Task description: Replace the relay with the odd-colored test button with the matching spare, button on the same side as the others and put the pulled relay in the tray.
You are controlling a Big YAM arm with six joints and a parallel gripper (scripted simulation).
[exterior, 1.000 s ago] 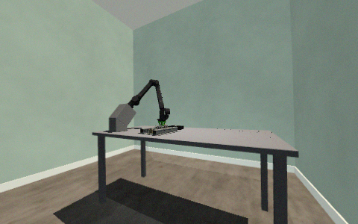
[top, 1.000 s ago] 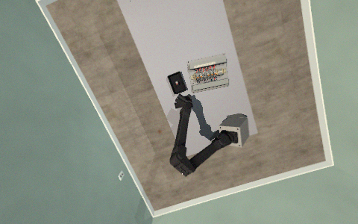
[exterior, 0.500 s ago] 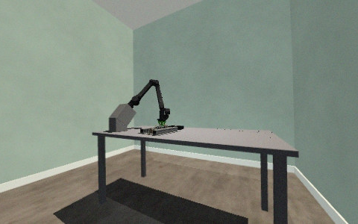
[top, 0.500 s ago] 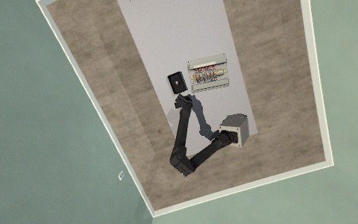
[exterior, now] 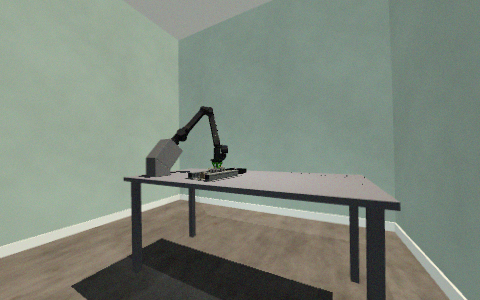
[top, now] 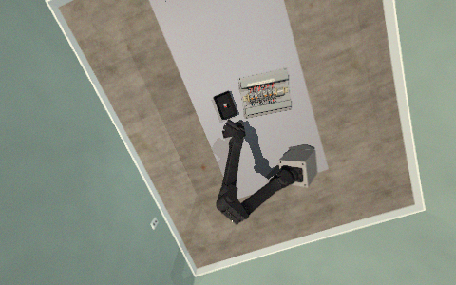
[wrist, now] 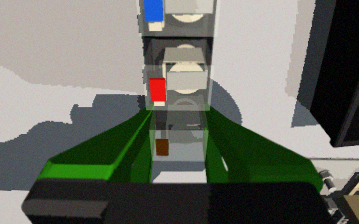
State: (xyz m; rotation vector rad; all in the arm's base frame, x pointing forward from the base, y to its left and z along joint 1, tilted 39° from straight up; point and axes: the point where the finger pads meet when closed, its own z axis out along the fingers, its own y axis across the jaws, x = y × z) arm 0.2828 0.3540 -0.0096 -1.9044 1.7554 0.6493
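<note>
Right now the dark stand is 3 cm to the left of my hand and 2 cm below it. From my hand the other things lie so: black tray 16 cm ahead, 6 cm to the left, 1 cm below.
</note>
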